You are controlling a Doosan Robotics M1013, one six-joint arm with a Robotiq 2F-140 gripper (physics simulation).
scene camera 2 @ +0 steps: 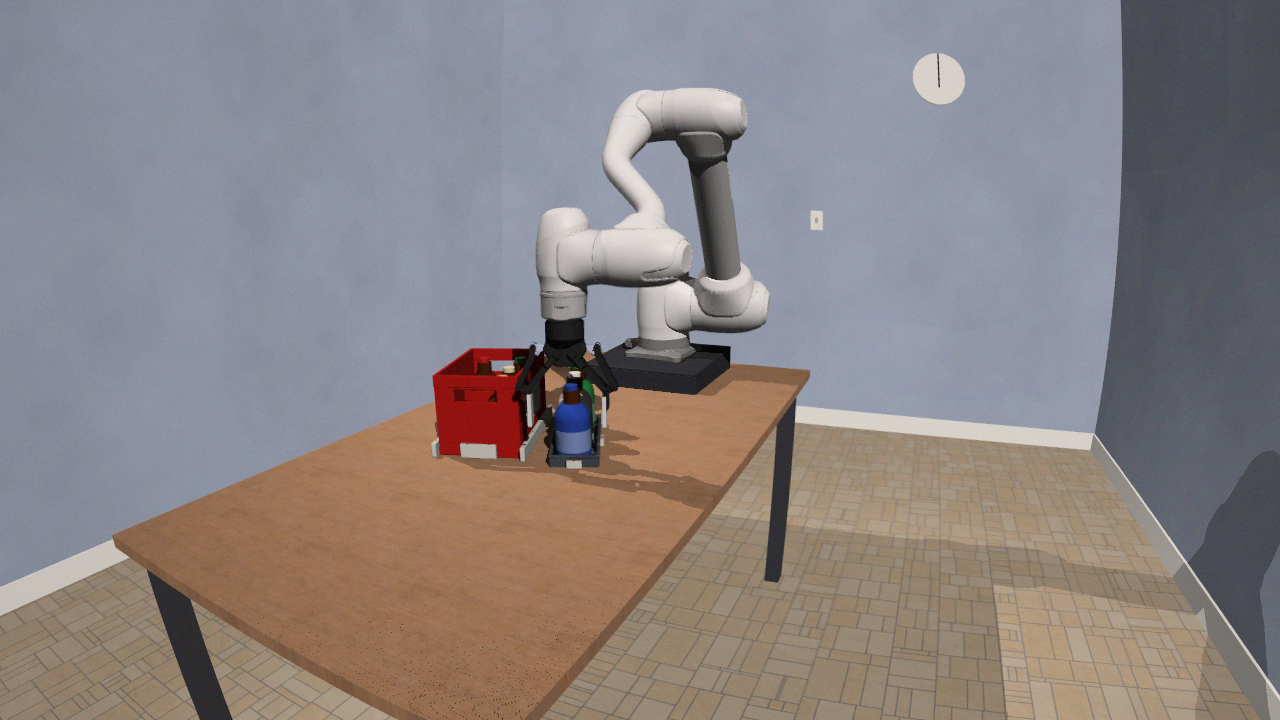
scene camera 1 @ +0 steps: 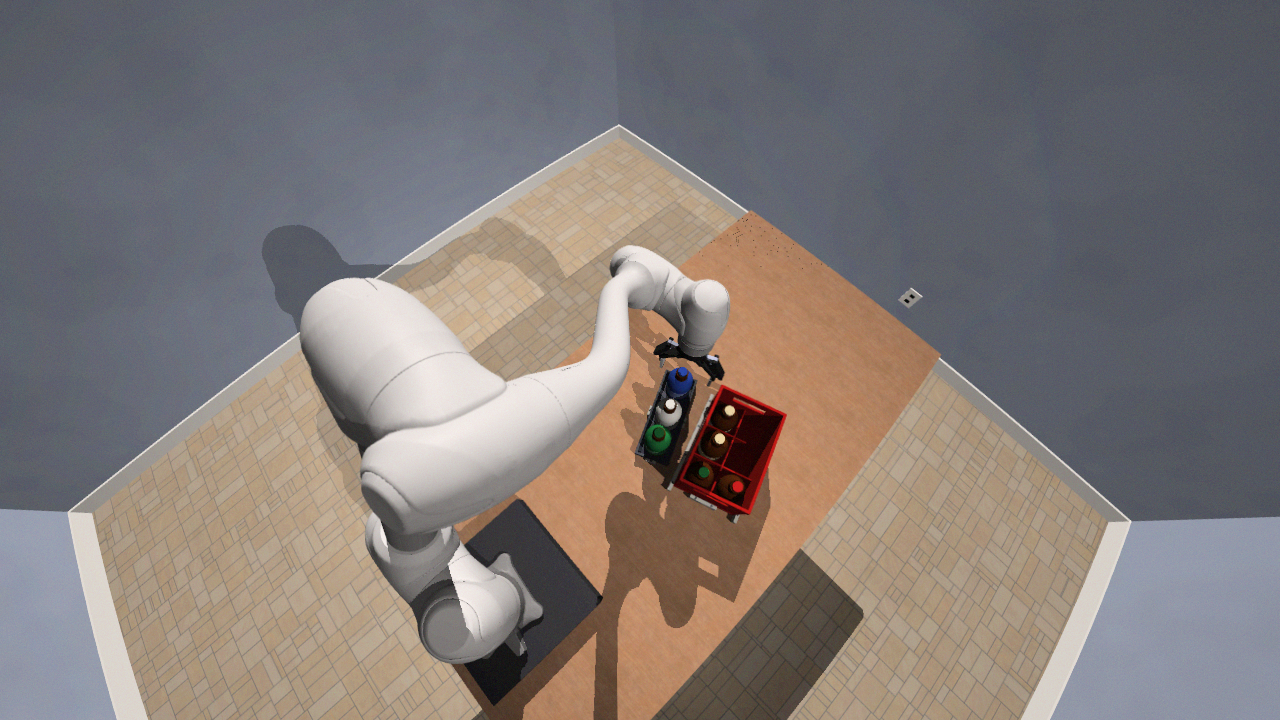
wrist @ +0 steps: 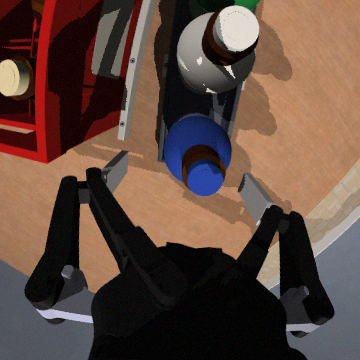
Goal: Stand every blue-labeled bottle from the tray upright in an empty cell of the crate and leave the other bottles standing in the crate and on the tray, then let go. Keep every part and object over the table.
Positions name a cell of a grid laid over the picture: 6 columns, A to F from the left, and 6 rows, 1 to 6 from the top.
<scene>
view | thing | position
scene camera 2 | gripper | C4
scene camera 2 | blue-labeled bottle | C4
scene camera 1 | gripper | D4
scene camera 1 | blue-labeled bottle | D4
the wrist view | gripper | D3
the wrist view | blue-labeled bottle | D3
</scene>
